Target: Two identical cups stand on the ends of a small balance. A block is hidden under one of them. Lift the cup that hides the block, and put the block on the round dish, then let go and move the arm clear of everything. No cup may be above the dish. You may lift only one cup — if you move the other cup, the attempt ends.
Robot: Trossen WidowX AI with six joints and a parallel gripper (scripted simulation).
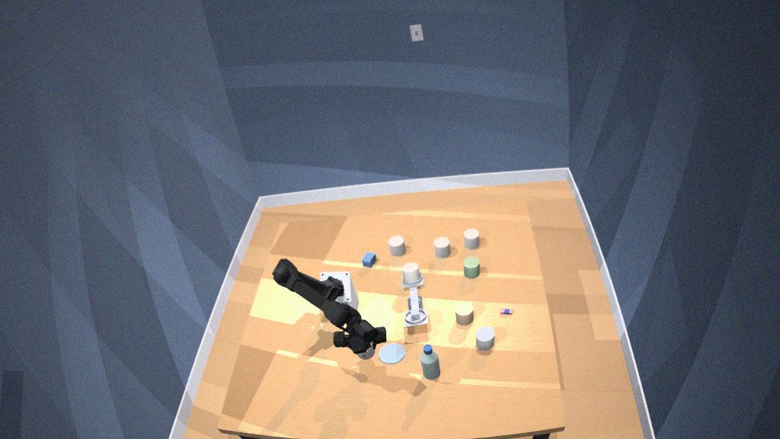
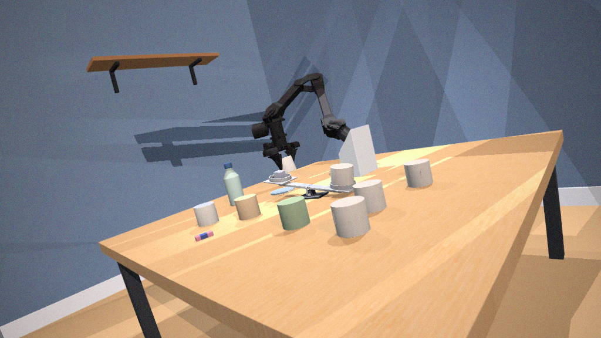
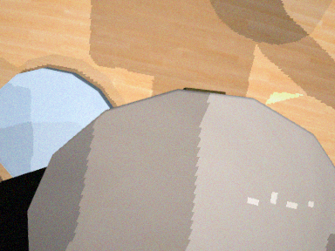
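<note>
Right now my gripper tip is 180 mm short of the grey block, 150 mm to the right of it and 10 mm below it. Round my gripper tip: bottle (240 mm ahead, 70 mm to the right, 30 mm above); then round pale-blue dish (90 mm ahead, 80 mm below, 30 mm to the left); then small balance (280 mm to the left, 180 mm ahead, 40 mm below).
</note>
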